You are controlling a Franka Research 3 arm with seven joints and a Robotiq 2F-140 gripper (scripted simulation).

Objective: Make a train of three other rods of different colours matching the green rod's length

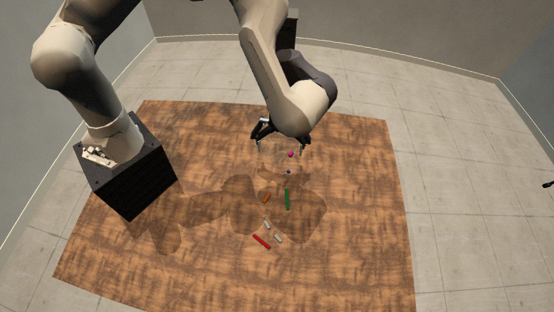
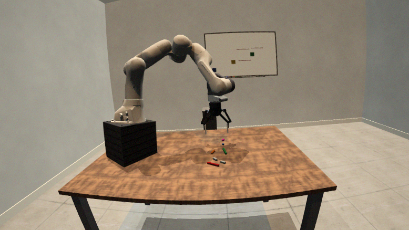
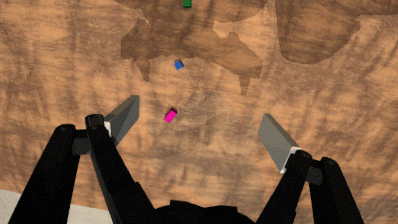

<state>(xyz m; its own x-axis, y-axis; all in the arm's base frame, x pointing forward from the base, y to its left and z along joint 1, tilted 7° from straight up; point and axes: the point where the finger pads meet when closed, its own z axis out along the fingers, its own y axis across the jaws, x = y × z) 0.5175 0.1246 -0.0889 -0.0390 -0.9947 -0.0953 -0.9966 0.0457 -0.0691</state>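
Right now the blue rod is 7 cm below my hand, 4 cm to the right of it and 4 cm ahead of it. Also, from my hand: magenta rod: 7 cm below, 4 cm ahead, 3 cm to the left; then green rod: 16 cm to the right, 7 cm below, 4 cm ahead; then orange rod: 16 cm to the right, 7 cm below, 4 cm behind.
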